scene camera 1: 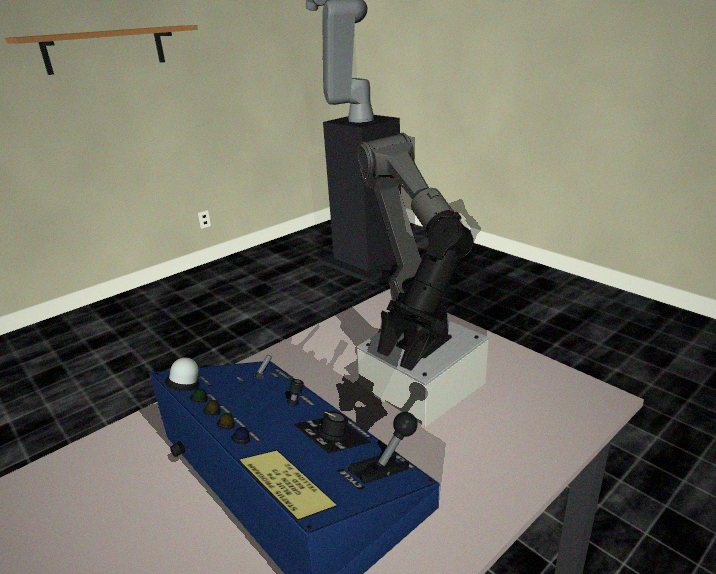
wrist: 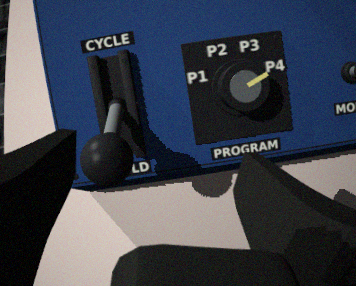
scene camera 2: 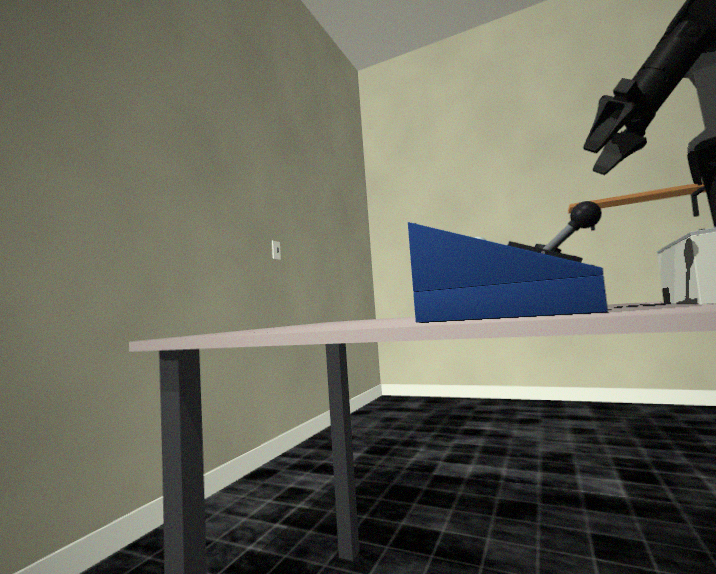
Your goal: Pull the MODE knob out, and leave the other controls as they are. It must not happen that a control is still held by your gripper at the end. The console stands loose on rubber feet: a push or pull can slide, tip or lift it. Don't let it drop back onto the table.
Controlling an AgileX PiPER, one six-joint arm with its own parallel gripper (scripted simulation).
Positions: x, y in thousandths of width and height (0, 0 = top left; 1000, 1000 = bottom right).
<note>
In view: the gripper (scene camera 2: 830, 281) and a blue console (scene camera 2: 636, 483).
The blue console shows as well in the wrist view (wrist: 468, 247). The gripper shows as well in scene camera 1 (scene camera 1: 550, 628) and in the wrist view (wrist: 448, 568).
</note>
